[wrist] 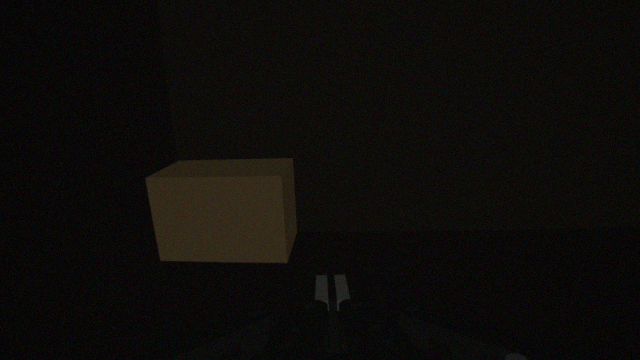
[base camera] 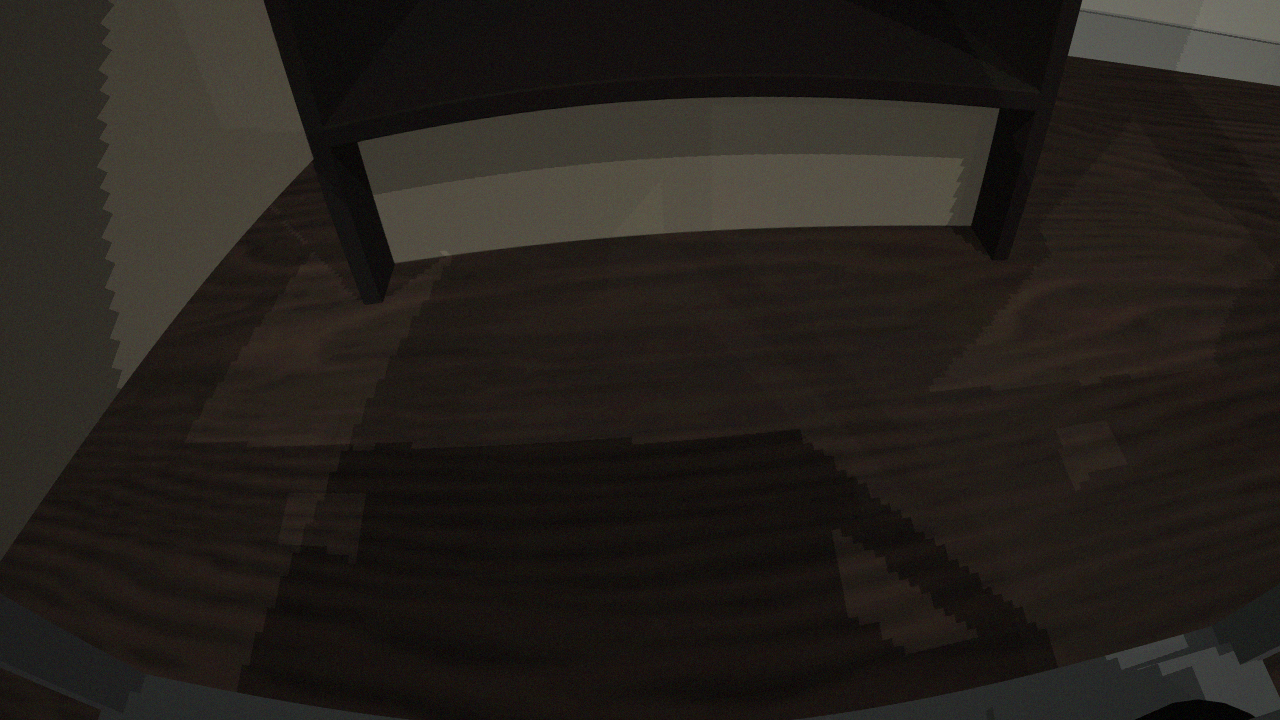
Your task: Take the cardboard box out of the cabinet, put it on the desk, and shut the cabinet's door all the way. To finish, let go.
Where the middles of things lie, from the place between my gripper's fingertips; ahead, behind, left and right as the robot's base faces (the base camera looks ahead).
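Labels:
Brown cardboard box (wrist: pixel 238 210): 80 mm ahead of my hand, 80 mm to the left of it, 10 mm above it.

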